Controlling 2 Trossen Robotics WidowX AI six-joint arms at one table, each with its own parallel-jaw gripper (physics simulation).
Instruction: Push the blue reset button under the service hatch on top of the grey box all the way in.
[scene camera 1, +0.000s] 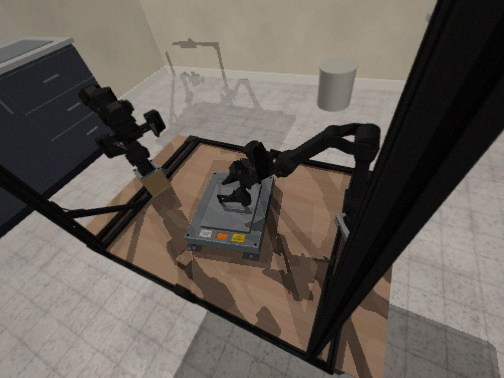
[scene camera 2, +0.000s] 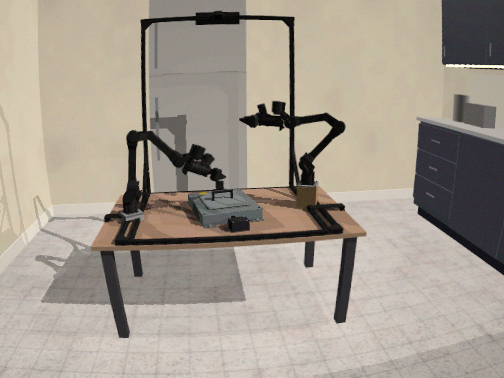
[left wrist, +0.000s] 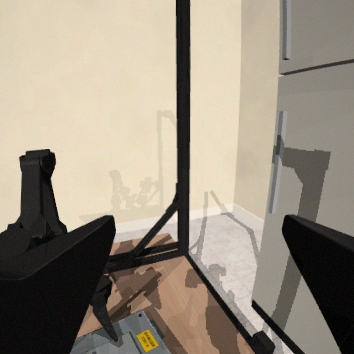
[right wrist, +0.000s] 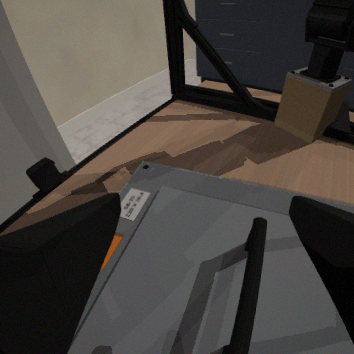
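My left gripper (scene camera 1: 143, 143) is open and holds nothing, and you'd find my left gripper in the left wrist view too (left wrist: 199, 223). My right gripper (scene camera 1: 222, 192) is open and my right gripper holds nothing; it's also there in the right wrist view (right wrist: 206, 203).
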